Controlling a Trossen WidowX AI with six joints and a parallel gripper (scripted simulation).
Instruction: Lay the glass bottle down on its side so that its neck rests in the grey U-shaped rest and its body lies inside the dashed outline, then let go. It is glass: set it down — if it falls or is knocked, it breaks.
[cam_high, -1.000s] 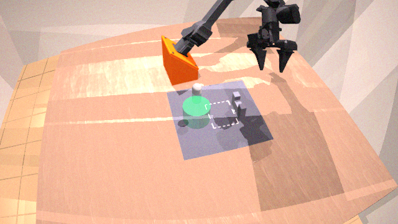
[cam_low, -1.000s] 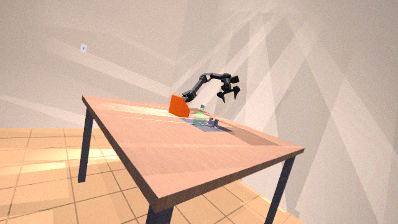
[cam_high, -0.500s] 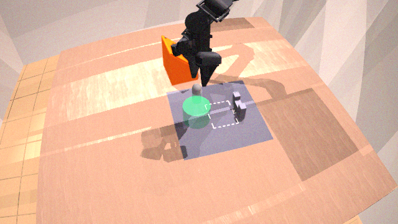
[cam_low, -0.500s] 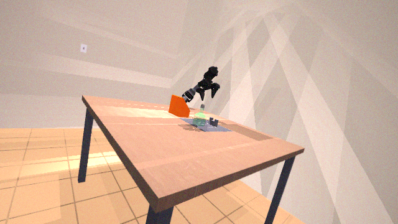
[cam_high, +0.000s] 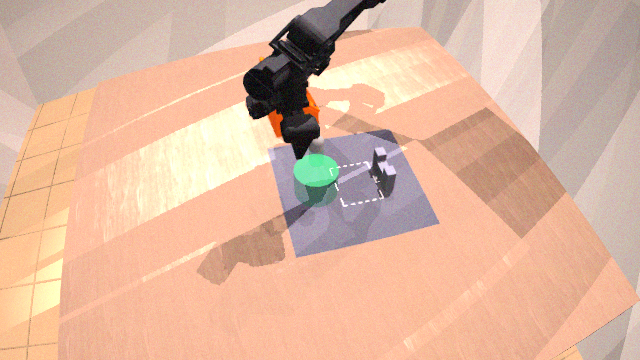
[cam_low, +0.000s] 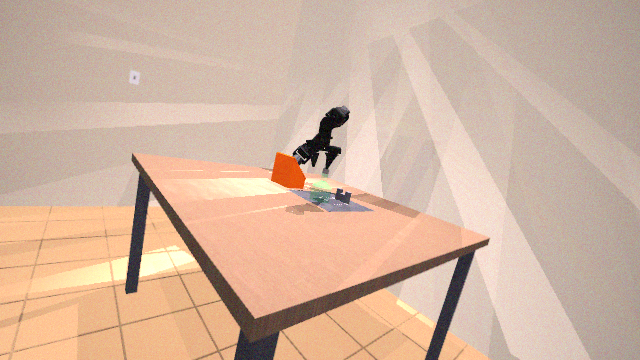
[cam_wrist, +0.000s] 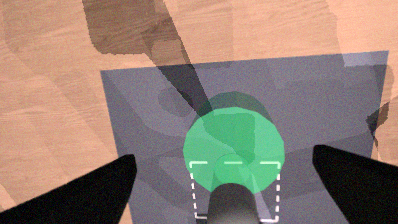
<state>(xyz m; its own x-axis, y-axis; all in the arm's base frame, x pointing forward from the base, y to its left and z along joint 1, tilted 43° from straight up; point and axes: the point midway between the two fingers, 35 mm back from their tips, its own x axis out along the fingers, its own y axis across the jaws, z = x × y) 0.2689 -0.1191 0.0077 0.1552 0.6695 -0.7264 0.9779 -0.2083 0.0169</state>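
My gripper tip is now 60 mm above the green glass bottle and 40 mm to the right of it. The rest, counted from my gripper tip: grey-blue mat: 150 mm below, 120 mm to the left, 10 mm ahead.
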